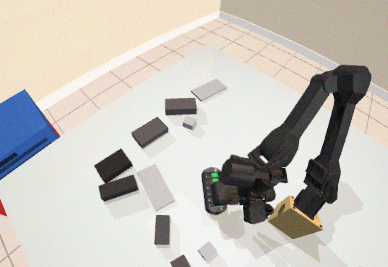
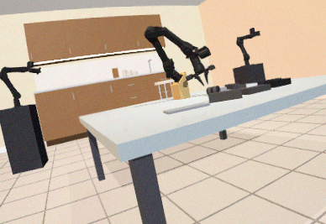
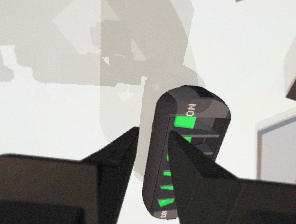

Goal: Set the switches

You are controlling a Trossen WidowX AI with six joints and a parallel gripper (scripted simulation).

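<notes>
Right now my gripper tip is 15 cm to the right of the pale block, 5 cm past it and 5 cm above it. From my gripper tip the other things lie so: pale plate 21 cm ahead, 14 cm to the left, 6 cm below.
</notes>
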